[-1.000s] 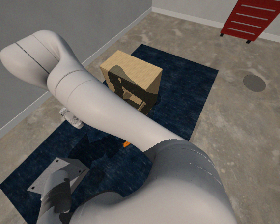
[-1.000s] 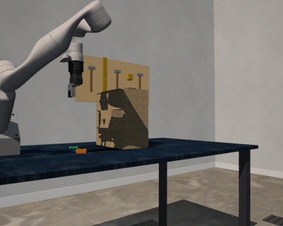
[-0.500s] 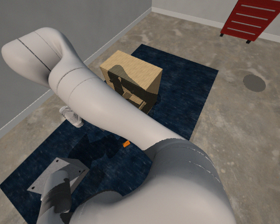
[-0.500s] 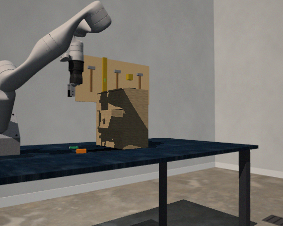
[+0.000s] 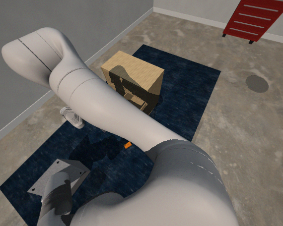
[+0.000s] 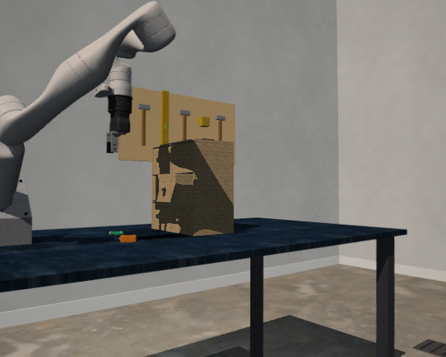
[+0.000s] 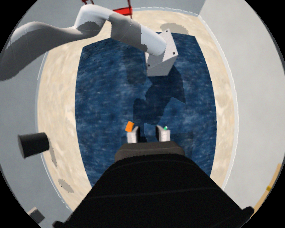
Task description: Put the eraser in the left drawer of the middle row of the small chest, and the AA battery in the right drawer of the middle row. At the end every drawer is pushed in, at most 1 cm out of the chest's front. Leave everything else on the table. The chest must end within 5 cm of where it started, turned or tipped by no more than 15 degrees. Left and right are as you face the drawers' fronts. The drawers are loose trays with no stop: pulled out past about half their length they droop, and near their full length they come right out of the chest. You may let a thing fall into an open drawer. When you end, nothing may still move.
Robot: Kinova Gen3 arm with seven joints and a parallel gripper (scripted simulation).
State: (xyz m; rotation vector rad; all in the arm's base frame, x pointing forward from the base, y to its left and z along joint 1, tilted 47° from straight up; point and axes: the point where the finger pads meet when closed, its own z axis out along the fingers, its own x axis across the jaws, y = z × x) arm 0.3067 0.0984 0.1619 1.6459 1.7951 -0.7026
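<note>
The green AA battery is 40 mm ahead of my hand, 80 mm to the left of it and 290 mm below it. Also, from my hand: white eraser: 340 mm ahead, 150 mm to the left, 170 mm below; orange block: 20 mm ahead, 80 mm to the right, 280 mm below.
</note>
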